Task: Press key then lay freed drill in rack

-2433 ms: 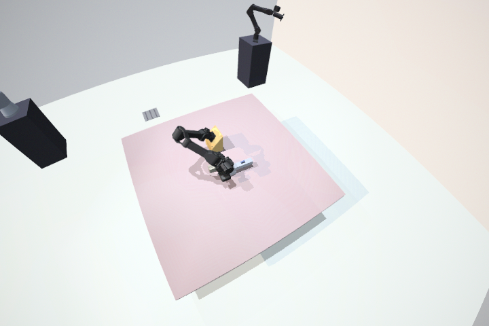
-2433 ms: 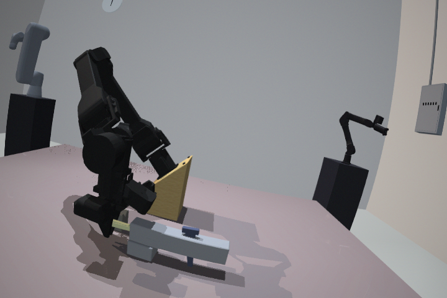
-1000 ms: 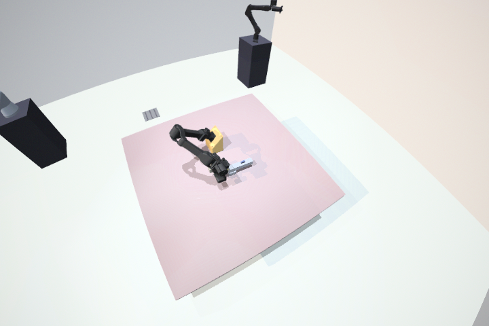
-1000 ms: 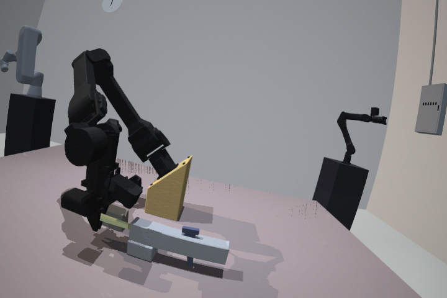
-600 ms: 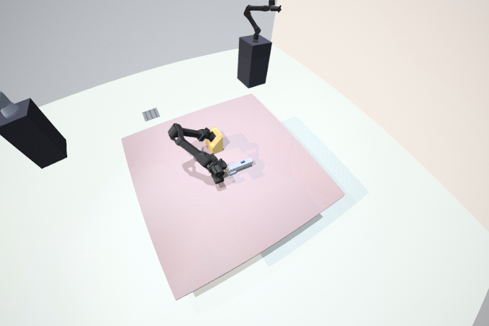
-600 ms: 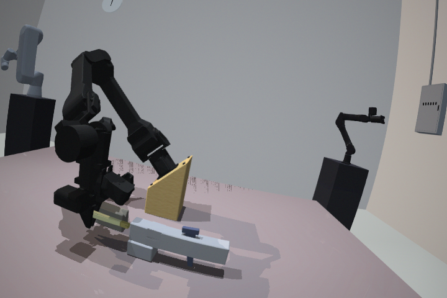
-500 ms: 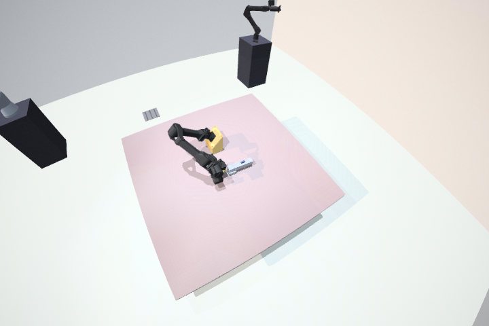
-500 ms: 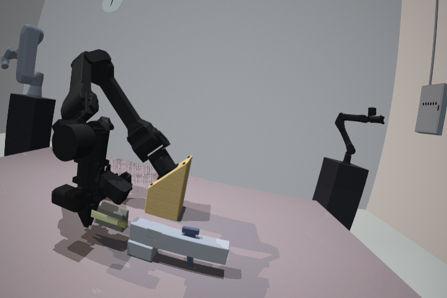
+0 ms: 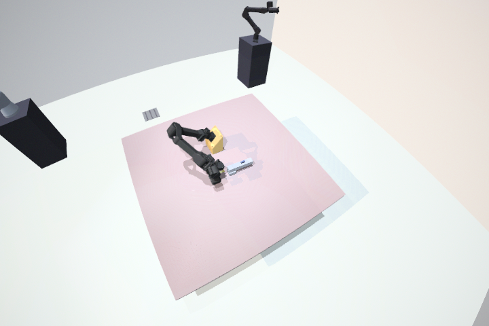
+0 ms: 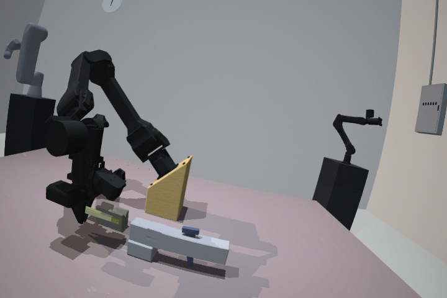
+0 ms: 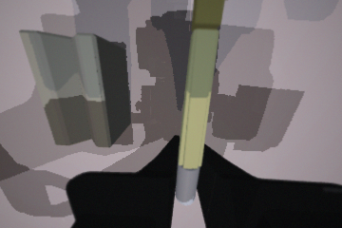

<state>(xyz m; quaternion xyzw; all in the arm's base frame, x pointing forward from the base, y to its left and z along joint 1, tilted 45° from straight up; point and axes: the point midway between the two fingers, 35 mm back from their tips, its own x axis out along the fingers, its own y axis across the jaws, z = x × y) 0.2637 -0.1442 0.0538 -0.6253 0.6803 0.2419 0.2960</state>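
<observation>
Now: the drill 4 cm to the left of my gripper tip and 3 cm above it. The rest, counted from my gripper tip: rack: 7 cm behind, 5 cm to the left; then blue key: 2 cm ahead, 23 cm to the left, 3 cm above.
</observation>
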